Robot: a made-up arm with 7 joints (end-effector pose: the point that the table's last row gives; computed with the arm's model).
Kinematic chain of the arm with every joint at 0, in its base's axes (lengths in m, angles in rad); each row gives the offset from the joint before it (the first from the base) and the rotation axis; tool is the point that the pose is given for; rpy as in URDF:
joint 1: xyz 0 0 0.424 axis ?
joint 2: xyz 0 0 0 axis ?
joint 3: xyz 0 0 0.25 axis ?
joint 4: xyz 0.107 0 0 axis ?
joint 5: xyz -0.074 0 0.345 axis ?
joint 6: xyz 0 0 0 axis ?
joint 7: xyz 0.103 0 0 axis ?
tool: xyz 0 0 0 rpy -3.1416 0 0
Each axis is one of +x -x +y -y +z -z.
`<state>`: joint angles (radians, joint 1 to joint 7).
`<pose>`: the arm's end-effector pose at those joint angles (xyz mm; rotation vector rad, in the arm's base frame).
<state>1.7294 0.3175 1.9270 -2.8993 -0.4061 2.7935 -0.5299</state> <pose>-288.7 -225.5 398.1 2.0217 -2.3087 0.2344</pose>
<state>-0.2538 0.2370 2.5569 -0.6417 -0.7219 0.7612 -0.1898</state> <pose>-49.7 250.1 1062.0 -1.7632 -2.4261 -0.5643</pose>
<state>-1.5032 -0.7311 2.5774 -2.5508 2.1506 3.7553 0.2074</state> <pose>202.0 186.9 307.0 2.1465 -1.5045 1.3323</pose>
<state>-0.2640 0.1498 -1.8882 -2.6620 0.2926 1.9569 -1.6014</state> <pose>-245.3 -332.4 356.2 -2.3370 0.9930 -0.3631</pose>
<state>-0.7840 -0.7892 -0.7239 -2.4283 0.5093 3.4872 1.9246</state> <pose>-140.9 -311.5 714.4 1.0532 1.3918 -1.3543</pose>
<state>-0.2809 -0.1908 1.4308 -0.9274 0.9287 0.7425 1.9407</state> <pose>21.8 437.1 935.9 2.8555 -0.2399 -0.7272</pose>
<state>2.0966 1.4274 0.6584 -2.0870 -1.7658 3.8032 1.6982</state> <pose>-354.4 21.0 197.3 -0.9142 -2.1151 1.8702</pose>
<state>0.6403 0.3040 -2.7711 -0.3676 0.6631 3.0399 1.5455</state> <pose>55.5 73.9 1064.1 -0.0729 0.3567 -3.0645</pose>
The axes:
joint 1: +z
joint 2: +y
joint 3: +z
joint 4: -y
joint 5: +z
joint 6: -y
joint 7: -z

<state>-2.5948 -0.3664 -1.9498 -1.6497 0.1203 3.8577 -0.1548</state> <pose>50.3 456.7 722.1 -1.0379 -0.6399 -1.1768</pose>
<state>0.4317 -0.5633 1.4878 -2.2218 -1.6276 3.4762 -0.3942</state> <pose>-273.8 317.2 487.8 -1.5211 2.1534 1.1839</pose>
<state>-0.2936 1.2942 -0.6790 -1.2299 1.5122 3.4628 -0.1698</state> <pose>365.7 -435.8 319.6 1.4741 -1.7004 1.3256</pose>
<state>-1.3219 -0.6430 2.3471 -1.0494 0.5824 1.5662 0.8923</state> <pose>174.4 642.1 660.9 -3.0130 -0.3979 0.1583</pose>
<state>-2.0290 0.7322 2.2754 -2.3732 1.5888 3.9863 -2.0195</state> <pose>300.4 -86.2 619.0 2.5531 -0.0955 1.3292</pose>
